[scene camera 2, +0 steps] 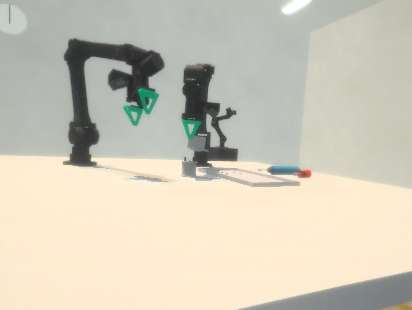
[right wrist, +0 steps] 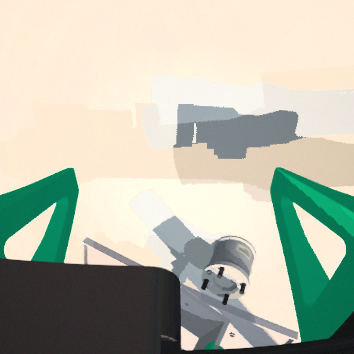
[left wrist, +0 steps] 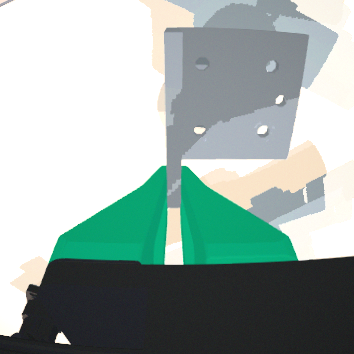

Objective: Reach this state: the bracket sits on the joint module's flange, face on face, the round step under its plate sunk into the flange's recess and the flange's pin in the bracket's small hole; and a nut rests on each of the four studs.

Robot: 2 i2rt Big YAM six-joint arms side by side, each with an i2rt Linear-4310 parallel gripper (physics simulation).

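Frame: origin at the left arm's base, x ahead, y left, z up, level; millimetres.
Seen in the pictures: left gripper, fingertip midpoint: (scene camera 2: 190, 139) (right wrist: 214, 344) (left wrist: 173, 176); right gripper, fingertip midpoint: (scene camera 2: 141, 120) (right wrist: 174, 178); left arm's base at its link origin: (scene camera 2: 199, 165); right arm's base at its link origin: (scene camera 2: 80, 164).
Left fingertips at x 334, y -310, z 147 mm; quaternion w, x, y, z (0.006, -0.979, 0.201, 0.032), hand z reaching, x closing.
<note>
Offsets run from my left fingertips to a thing's middle. "spot": to the spot under its first point.
The grey bracket @(39 mm ahead, 14 mm left, 17 mm down) (scene camera 2: 198, 144) (left wrist: 235, 85) (right wrist: 214, 333) is in the air above the joint module, apart from it. My left gripper (scene camera 2: 191, 138) (left wrist: 173, 176) is shut on the bracket's thin side wall; the plate with its holes reaches out beyond the fingertips. The grey joint module @(12 mm ahead, 5 mm right, 110 mm down) (scene camera 2: 189, 168) (right wrist: 232, 254) stands on the table, and its flange shows four dark studs in the right wrist view, without nuts on them. My right gripper (scene camera 2: 142, 118) (right wrist: 174, 178) is open and empty, high above the table at the picture's left. Small nuts @(18 mm back, 197 mm left, 140 mm down) (right wrist: 231, 334) lie in the tray.
The shallow tray (scene camera 2: 272, 184) (right wrist: 112, 253) lies right of the joint module in the scene view. A blue tool @(58 mm ahead, 505 mm left, 127 mm down) (scene camera 2: 284, 170) with a red end @(spot: 196 mm ahead, 509 mm left, 129 mm down) (scene camera 2: 304, 174) lies behind it. A small dark arm (scene camera 2: 220, 130) on a dark box (scene camera 2: 224, 153) stands at the back.
</note>
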